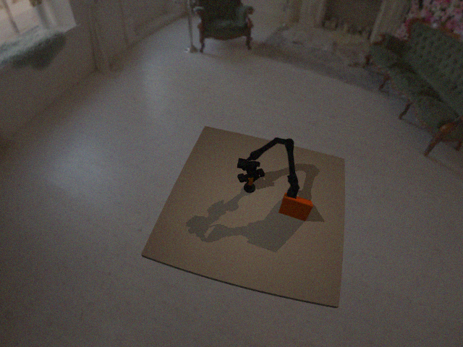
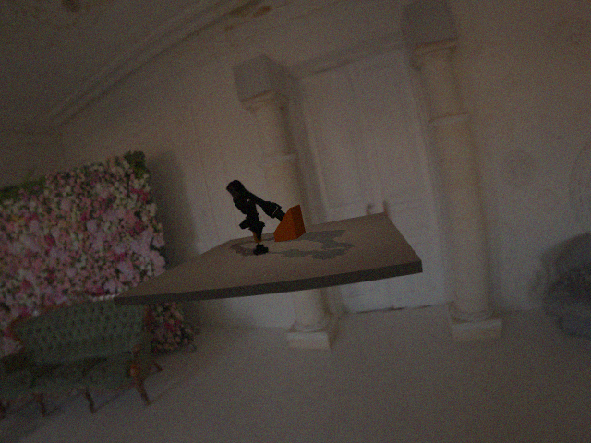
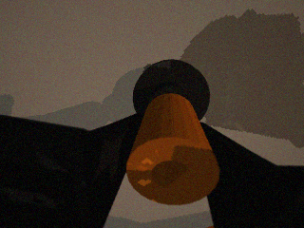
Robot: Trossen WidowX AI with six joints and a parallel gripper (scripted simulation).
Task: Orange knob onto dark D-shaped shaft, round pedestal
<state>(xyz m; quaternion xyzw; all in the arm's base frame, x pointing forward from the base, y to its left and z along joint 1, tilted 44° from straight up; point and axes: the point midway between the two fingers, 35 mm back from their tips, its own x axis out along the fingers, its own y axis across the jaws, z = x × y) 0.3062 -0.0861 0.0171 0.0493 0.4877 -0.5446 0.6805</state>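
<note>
The orange knob lies 20 mm above my gripper tip. Also, from my gripper tip: dark round pedestal (40 mm below).
</note>
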